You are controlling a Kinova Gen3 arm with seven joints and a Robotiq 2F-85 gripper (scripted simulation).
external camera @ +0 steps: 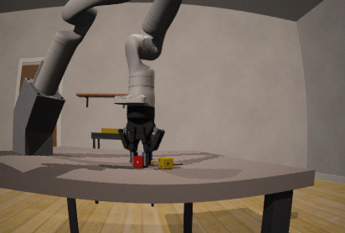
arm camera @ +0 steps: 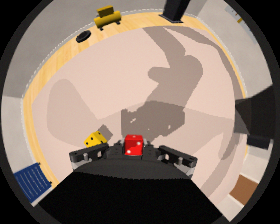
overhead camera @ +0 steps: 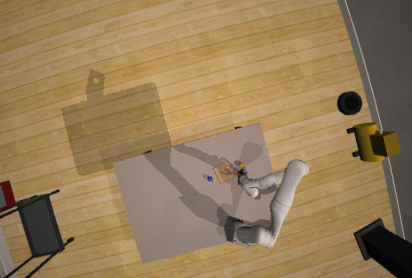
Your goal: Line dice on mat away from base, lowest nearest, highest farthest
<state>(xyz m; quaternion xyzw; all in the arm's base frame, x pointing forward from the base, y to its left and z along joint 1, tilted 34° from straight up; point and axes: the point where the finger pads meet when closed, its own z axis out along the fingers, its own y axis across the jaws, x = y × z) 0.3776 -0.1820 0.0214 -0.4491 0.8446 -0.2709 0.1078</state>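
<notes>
The tan mat lies 110 mm to the left of my hand, 60 mm ahead of it and 20 mm below it. From my hand the other things lie so: yellow die 60 mm ahead, 50 mm to the right, 10 mm below; then red die 10 mm below; then blue die 240 mm to the left, 70 mm ahead, 10 mm below.
</notes>
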